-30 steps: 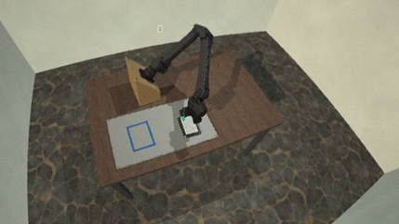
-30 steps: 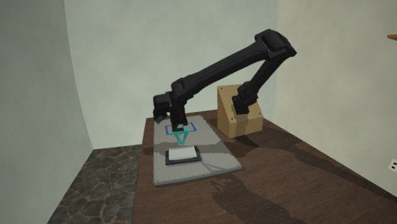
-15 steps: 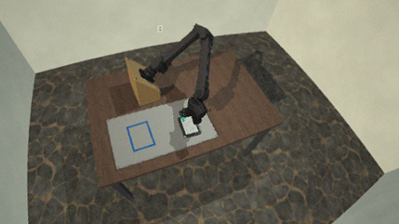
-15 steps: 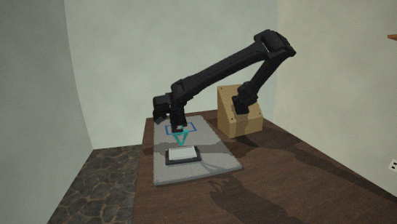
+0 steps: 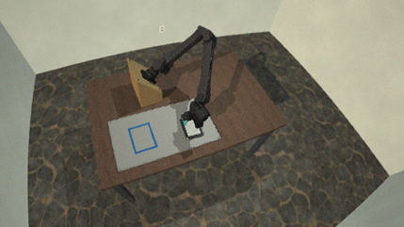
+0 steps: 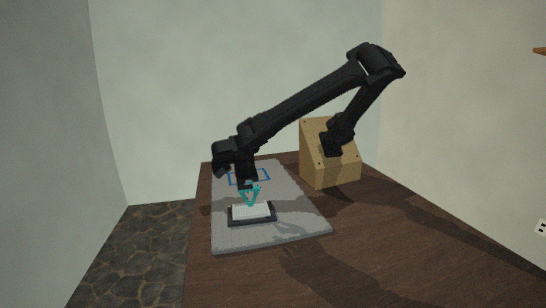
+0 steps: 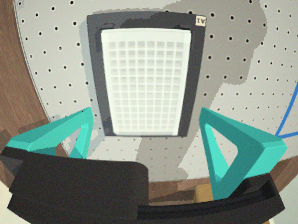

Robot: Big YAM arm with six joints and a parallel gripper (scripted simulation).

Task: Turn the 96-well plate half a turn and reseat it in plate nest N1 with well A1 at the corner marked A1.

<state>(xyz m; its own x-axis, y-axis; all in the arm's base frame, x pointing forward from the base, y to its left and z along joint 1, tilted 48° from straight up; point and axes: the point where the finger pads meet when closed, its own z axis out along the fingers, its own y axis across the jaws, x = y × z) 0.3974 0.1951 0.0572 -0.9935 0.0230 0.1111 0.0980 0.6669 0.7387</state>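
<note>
Now: hand 60 mm above the white 96-well plate. Round my hand: A1 mark: 70 mm ahead, 60 mm to the right, 60 mm below; dark plate nest N1: 70 mm below.
</note>
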